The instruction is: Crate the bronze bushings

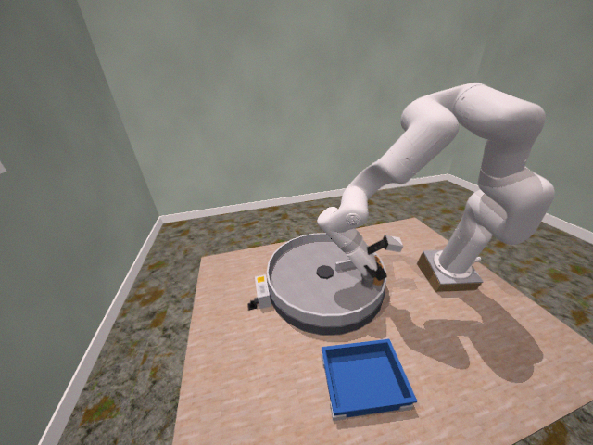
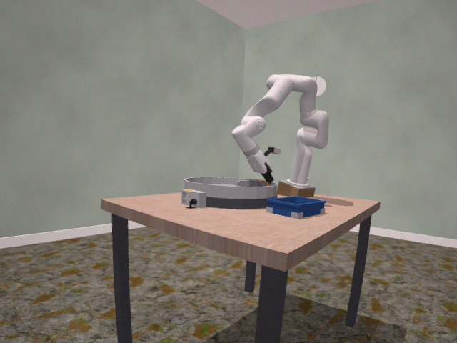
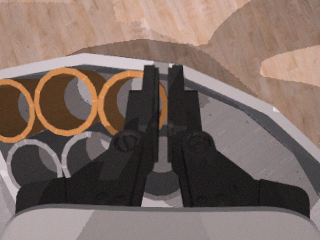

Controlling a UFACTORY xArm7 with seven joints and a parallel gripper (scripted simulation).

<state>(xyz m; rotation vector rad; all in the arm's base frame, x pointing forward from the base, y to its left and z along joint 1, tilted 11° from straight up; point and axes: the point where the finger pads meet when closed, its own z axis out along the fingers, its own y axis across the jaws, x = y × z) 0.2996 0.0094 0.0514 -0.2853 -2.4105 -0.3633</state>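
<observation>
Right now my hand is 25 cm to the right of the blue crate, 15 cm short of it and 8 cm above it.
</observation>
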